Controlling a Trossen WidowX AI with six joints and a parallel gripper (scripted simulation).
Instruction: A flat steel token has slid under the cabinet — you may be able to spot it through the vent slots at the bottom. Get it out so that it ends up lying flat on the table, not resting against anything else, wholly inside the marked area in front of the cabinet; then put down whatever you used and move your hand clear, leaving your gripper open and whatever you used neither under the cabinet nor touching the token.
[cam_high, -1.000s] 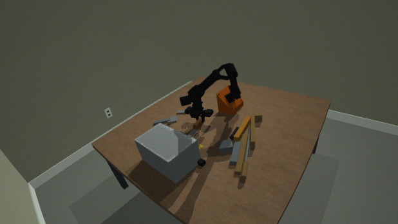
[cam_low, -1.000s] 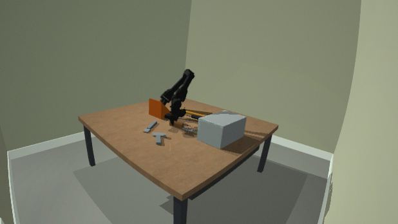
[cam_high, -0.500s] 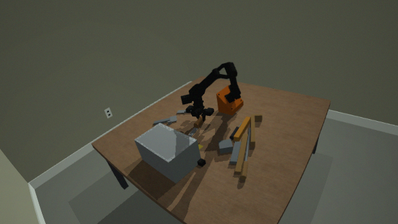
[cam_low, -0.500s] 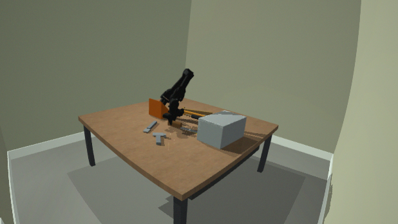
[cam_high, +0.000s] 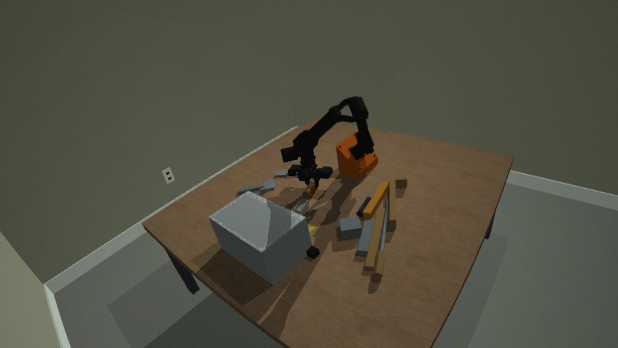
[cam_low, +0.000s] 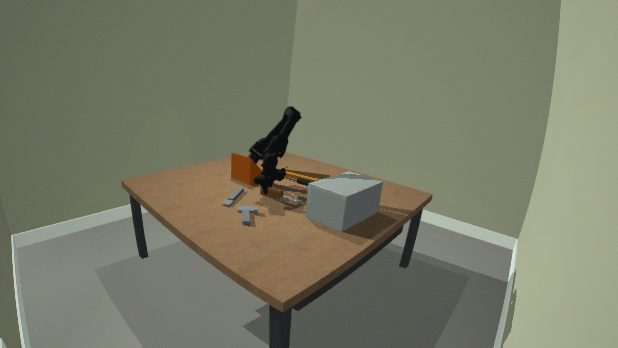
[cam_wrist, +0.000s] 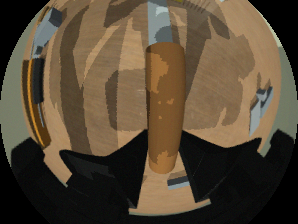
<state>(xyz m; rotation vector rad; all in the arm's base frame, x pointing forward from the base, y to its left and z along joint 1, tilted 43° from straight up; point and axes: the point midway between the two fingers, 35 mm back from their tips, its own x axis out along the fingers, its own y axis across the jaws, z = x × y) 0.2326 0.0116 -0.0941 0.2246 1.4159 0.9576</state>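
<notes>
Now: gripper tip 80 mm past the orange bar, 290 mm to the right of it and 10 mm below it. From my gripper tip the other things lie so: grey block 110 mm ahead, 310 mm to the left, 10 mm above; then wooden stick 80 mm ahead, 410 mm to the left; then grey t-piece 130 mm ahead, 220 mm to the right.
</notes>
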